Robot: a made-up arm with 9 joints. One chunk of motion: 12 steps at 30 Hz.
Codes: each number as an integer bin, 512 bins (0 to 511) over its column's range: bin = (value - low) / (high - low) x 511, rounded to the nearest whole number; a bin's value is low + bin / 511 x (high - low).
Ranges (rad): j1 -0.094..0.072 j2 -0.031..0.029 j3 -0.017..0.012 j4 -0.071..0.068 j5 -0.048..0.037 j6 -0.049..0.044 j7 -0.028..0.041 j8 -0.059..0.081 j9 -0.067..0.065
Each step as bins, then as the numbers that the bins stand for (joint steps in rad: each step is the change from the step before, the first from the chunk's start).
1 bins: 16 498 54 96 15 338 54 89 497
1 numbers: -0.08880 0.02747 -0.01394 -0.04489 -0.04550 0.01251 -0.02071 -0.03462 0.06138
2 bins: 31 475 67 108 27 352 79 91 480
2 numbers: -0.08393 0.02477 -0.01320 -0.04162 -0.04351 0.01506 -0.01733 -0.03407 0.05699
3 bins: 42 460 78 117 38 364 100 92 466
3 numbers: -0.08036 0.02301 -0.01257 -0.03917 -0.04168 0.01725 -0.01450 -0.03379 0.05338
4 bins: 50 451 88 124 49 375 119 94 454
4 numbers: -0.07776 0.02195 -0.01201 -0.03727 -0.03985 0.01925 -0.01193 -0.03325 0.05028
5 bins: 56 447 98 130 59 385 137 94 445
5 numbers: -0.07581 0.02149 -0.01144 -0.03564 -0.03819 0.02107 -0.00950 -0.03325 0.04795
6 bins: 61 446 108 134 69 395 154 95 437
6 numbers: -0.07418 0.02137 -0.01087 -0.03455 -0.03652 0.02289 -0.00721 -0.03297 0.04588
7 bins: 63 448 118 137 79 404 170 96 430
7 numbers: -0.07353 0.02160 -0.01030 -0.03373 -0.03486 0.02453 -0.00505 -0.03270 0.04408
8 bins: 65 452 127 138 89 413 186 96 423
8 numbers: -0.07288 0.02207 -0.00979 -0.03346 -0.03320 0.02616 -0.00288 -0.03270 0.04227
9 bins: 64 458 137 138 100 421 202 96 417
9 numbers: -0.07321 0.02278 -0.00923 -0.03346 -0.03137 0.02762 -0.00072 -0.03270 0.04072
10 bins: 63 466 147 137 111 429 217 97 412
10 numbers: -0.07353 0.02372 -0.00866 -0.03373 -0.02954 0.02908 0.00130 -0.03242 0.03943
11 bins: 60 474 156 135 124 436 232 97 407
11 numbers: -0.07451 0.02466 -0.00815 -0.03428 -0.02737 0.03035 0.00333 -0.03242 0.03814
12 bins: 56 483 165 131 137 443 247 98 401
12 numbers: -0.07581 0.02571 -0.00764 -0.03537 -0.02521 0.03162 0.00535 -0.03215 0.03659
